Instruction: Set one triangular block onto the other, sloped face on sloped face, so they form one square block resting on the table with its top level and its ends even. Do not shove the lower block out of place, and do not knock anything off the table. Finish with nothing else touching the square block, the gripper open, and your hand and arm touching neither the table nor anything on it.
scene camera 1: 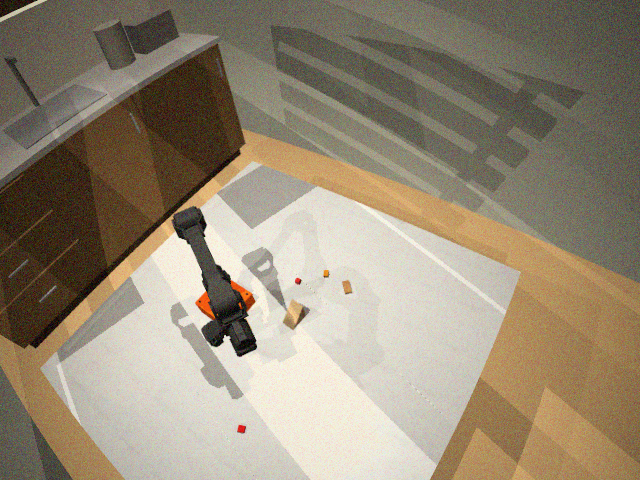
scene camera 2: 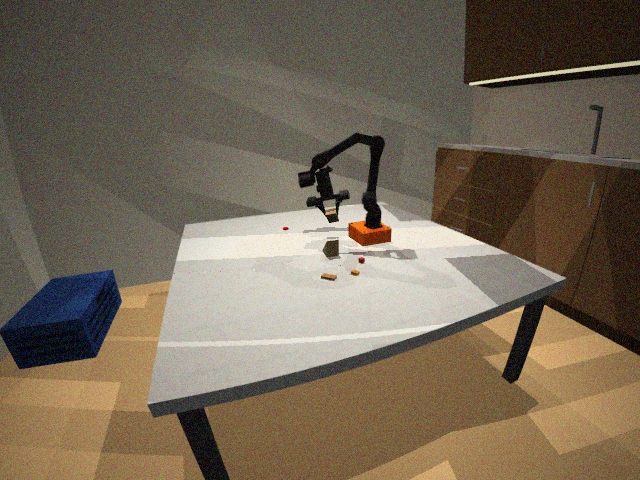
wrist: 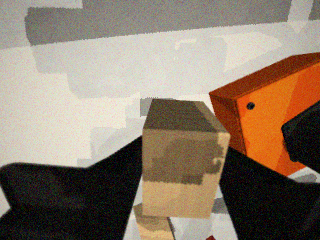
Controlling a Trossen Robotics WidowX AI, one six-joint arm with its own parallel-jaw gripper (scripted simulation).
gripper: holds a triangular block (wrist: 184,145)
